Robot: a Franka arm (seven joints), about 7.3 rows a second.
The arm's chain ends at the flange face. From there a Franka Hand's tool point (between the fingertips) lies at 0.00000 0.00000 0.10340 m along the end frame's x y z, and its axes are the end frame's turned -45 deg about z.
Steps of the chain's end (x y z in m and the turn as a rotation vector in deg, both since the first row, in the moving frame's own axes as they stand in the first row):
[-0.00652 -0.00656 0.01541 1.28 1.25 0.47]
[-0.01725 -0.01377 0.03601 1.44 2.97 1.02]
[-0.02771 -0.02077 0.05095 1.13 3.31 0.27]
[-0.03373 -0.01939 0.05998 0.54 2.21 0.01]
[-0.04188 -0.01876 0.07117 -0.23 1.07 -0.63]
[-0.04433 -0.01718 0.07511 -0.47 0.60 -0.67]
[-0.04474 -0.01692 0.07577 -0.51 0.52 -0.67]
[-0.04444 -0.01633 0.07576 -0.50 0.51 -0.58]
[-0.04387 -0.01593 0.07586 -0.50 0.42 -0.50]
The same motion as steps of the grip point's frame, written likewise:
[0.00326 -0.00927 0.01536 0.02 1.79 0.47]
[0.00315 -0.01993 0.03584 -1.08 3.12 1.02]
[0.00075 -0.03149 0.05076 -1.54 3.14 0.27]
[-0.00663 -0.03543 0.05990 -1.18 1.94 0.01]
[-0.01527 -0.04123 0.07115 -0.92 0.59 -0.63]
[-0.01902 -0.04213 0.07510 -0.76 0.09 -0.67]
[-0.01965 -0.04229 0.07576 -0.73 0.01 -0.67]
[-0.01986 -0.04168 0.07575 -0.71 0.01 -0.58]
[-0.01985 -0.04111 0.07585 -0.65 -0.06 -0.50]

